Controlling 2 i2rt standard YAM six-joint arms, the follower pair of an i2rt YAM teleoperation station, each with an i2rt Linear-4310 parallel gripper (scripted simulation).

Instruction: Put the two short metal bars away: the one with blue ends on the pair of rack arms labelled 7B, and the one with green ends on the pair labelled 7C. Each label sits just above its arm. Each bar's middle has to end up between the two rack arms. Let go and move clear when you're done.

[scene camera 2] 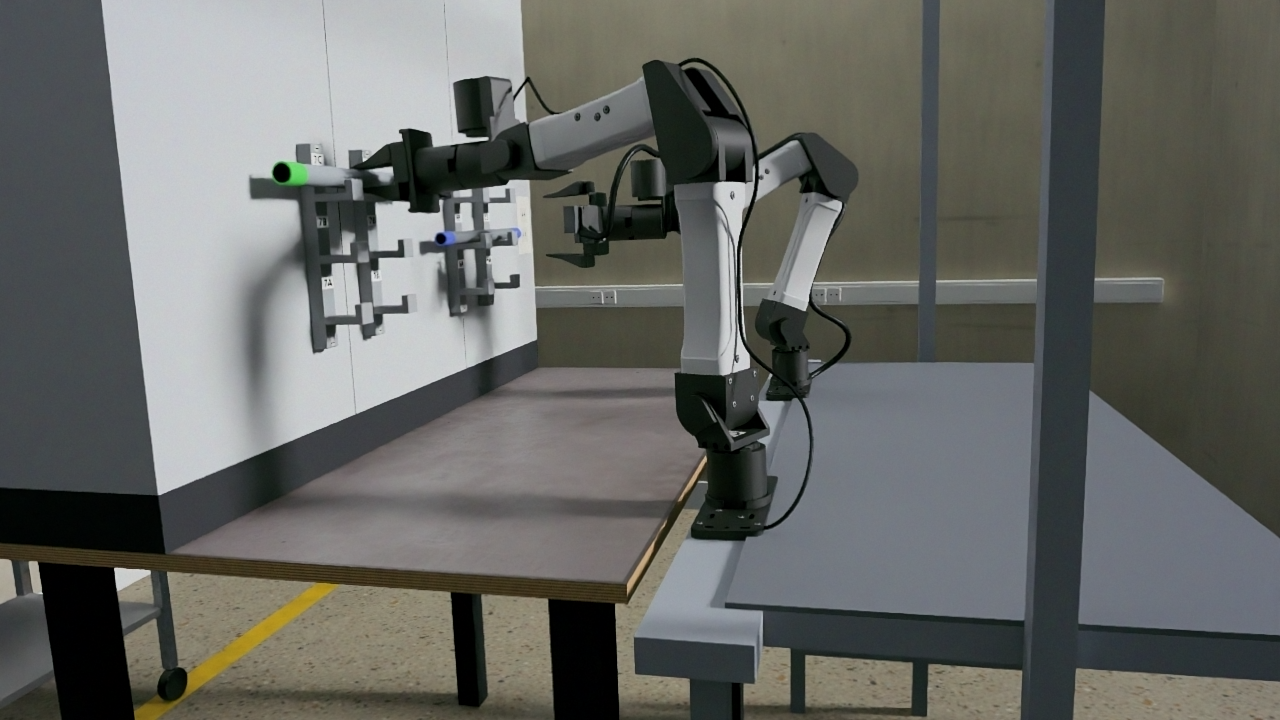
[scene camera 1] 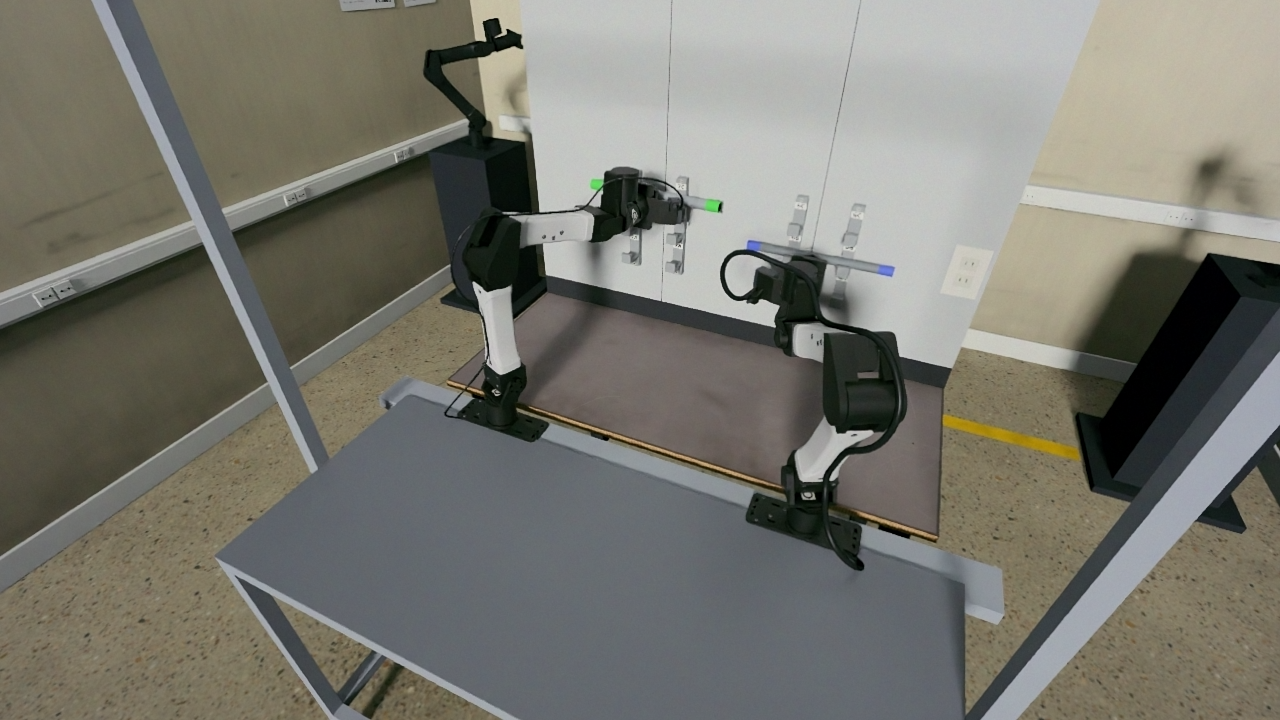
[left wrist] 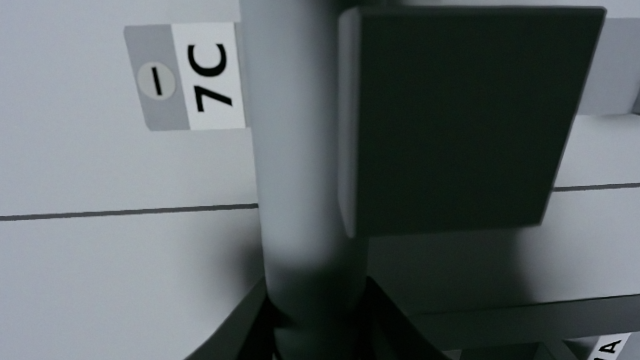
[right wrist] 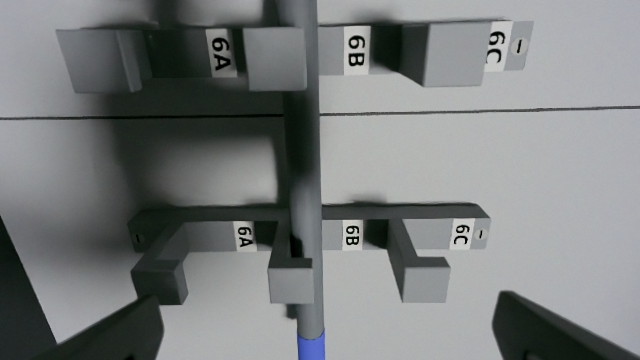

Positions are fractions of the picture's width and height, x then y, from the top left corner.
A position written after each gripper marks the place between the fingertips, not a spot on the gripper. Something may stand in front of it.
left gripper: scene camera 2 0.28, 0.25; scene camera 1 0.51, 0.27; left wrist 0.49, 0.81; not seen in the right wrist view (out of frame)
